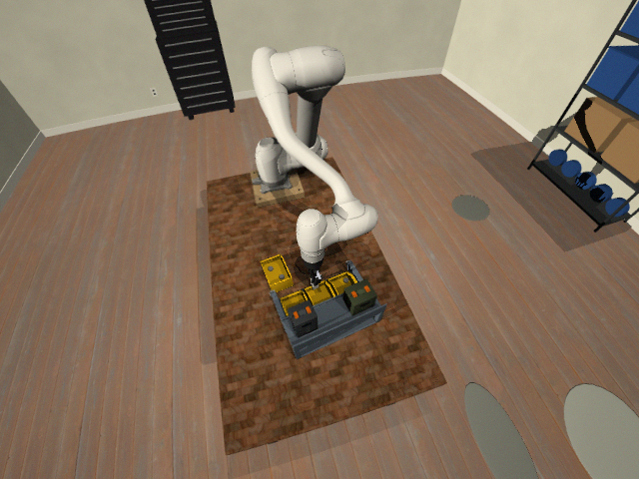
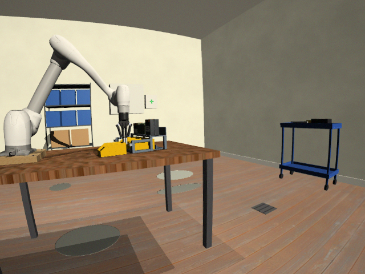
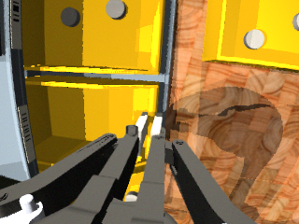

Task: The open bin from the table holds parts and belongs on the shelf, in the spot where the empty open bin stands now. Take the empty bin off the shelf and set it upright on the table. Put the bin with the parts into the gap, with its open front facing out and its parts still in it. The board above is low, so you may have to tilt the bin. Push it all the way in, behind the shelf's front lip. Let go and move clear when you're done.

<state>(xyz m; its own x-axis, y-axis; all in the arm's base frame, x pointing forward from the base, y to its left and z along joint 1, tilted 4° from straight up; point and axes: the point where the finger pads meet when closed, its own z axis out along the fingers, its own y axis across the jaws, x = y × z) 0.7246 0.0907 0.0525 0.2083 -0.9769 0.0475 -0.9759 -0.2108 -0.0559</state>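
Now: the shelf lip 50 mm below my hand and 10 mm behind it. The rest, counted from my hand: dark box 190 mm ahead, 100 mm above, 80 mm to the right; then board 180 mm ahead, 40 mm to the left, 40 mm above; then green box 150 mm to the left, 150 mm ahead, 90 mm above.
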